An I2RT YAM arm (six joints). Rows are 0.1 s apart.
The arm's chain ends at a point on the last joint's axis. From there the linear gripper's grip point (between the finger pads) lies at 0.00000 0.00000 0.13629 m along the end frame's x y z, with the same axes.
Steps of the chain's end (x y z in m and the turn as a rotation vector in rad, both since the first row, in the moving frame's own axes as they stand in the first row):
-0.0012, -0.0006, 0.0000, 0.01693, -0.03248, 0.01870
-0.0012, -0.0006, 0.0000, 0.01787, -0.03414, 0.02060
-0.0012, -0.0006, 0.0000, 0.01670, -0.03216, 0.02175
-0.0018, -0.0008, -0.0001, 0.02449, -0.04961, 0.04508
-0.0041, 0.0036, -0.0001, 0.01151, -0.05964, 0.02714
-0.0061, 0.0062, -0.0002, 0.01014, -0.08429, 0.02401
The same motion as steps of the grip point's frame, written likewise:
-0.0056, -0.0029, -0.0001, 0.01693, -0.03248, 0.01870
-0.0058, -0.0031, -0.0001, 0.01787, -0.03414, 0.02060
-0.0056, -0.0029, -0.0001, 0.01670, -0.03216, 0.02175
-0.0085, -0.0043, -0.0003, 0.02449, -0.04961, 0.04508
-0.0122, 0.0019, -0.0004, 0.01151, -0.05964, 0.02714
-0.0176, 0.0047, -0.0007, 0.01014, -0.08429, 0.02401

